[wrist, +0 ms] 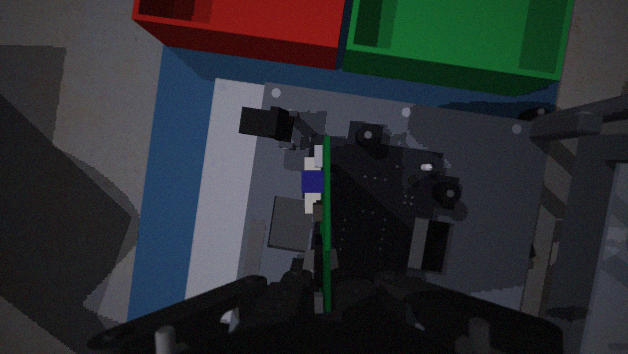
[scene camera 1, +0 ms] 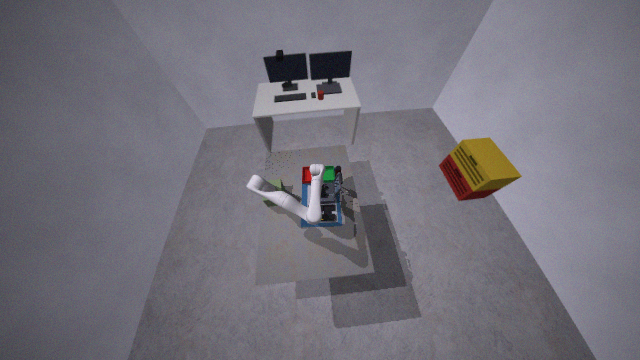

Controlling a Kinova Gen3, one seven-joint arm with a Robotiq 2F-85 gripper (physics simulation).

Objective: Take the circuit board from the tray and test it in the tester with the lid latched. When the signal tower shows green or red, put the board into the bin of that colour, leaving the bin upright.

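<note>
The green circuit board stands edge-on between the fingertips of my gripper, its white and blue parts facing left. My gripper is shut on it, over the tester. The tester's lid stands open at the right in the wrist view. The red bin and the green bin stand upright, side by side beyond the tester. In the scene view the arm hides my gripper and the board. No lit signal colour can be made out.
A black block and black round-topped posts rise from the tester. A blue base lies under it. The white arm reaches over the base. A green block is left of it. A desk stands behind.
</note>
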